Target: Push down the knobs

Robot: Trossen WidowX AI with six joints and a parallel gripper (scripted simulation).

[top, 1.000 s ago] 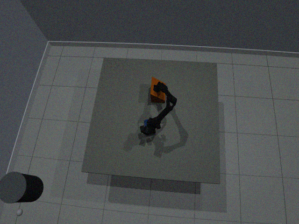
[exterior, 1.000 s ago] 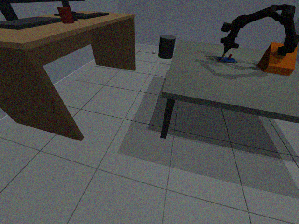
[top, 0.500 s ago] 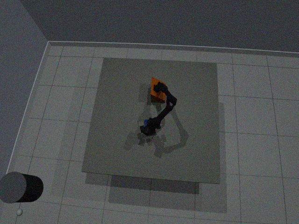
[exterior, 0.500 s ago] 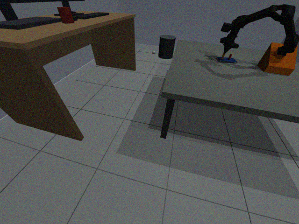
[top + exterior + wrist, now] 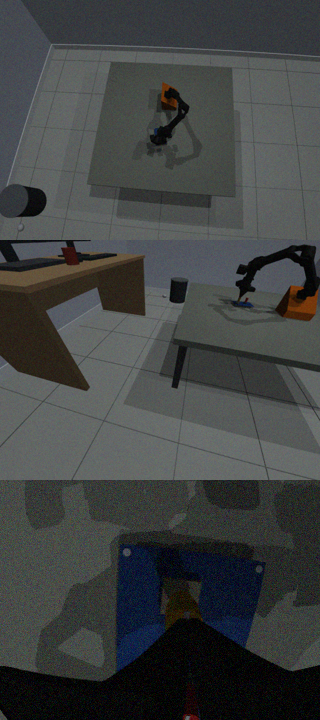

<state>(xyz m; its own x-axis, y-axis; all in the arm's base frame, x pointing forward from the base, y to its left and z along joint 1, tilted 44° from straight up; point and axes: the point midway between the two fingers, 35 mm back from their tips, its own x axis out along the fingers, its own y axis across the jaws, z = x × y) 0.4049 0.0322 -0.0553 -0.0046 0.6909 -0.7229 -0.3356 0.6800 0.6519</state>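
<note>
Now: the yellow knob 10 mm below my gripper tip. Round my gripper tip: red knob 70 mm behind, 20 mm to the right, 10 mm below.
</note>
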